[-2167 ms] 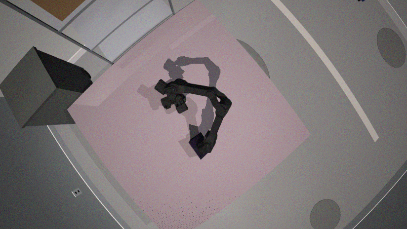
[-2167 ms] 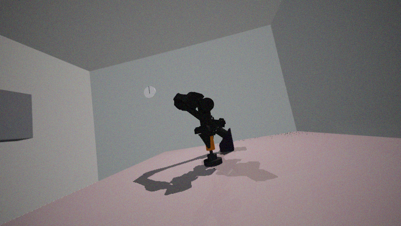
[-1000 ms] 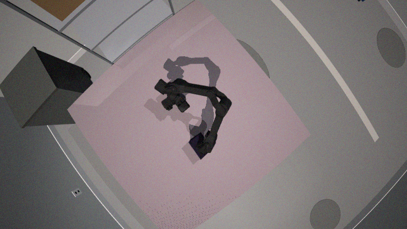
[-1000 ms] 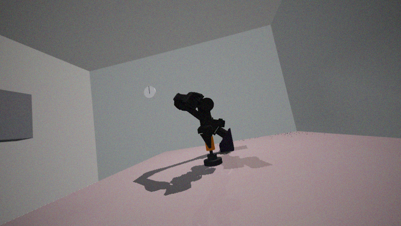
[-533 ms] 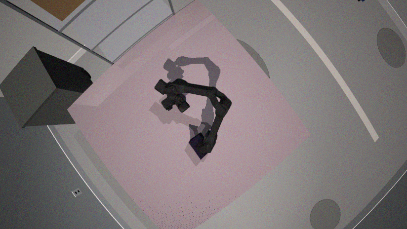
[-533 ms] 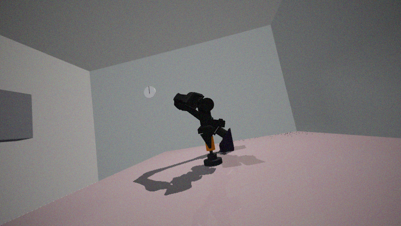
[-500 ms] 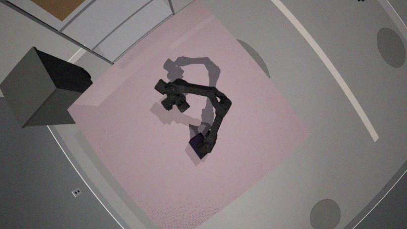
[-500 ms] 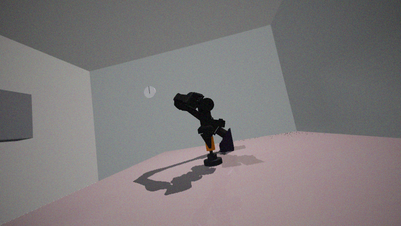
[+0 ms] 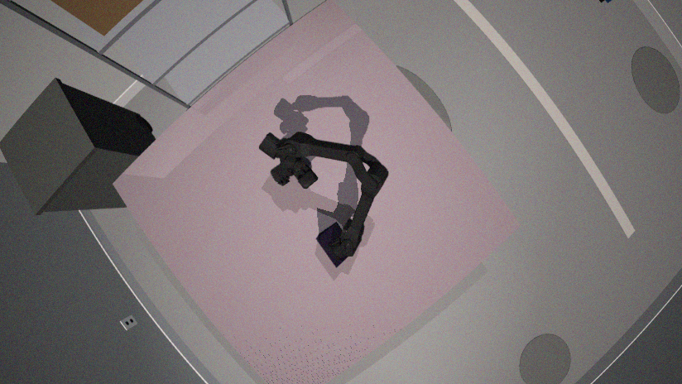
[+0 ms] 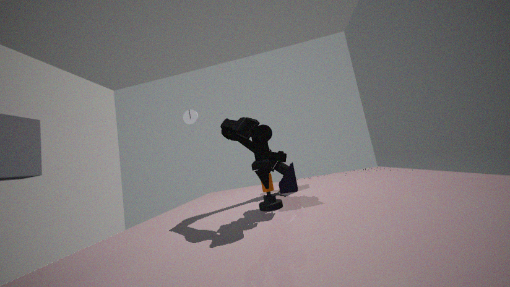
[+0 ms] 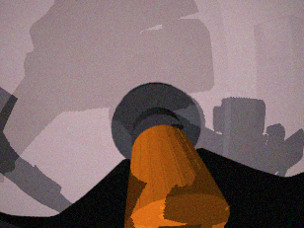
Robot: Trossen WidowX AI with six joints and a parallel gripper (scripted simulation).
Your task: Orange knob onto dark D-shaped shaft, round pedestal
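My gripper tip is now 2 cm below the orange knob. The rest, counted from my gripper tip: round pedestal: 4 cm below.
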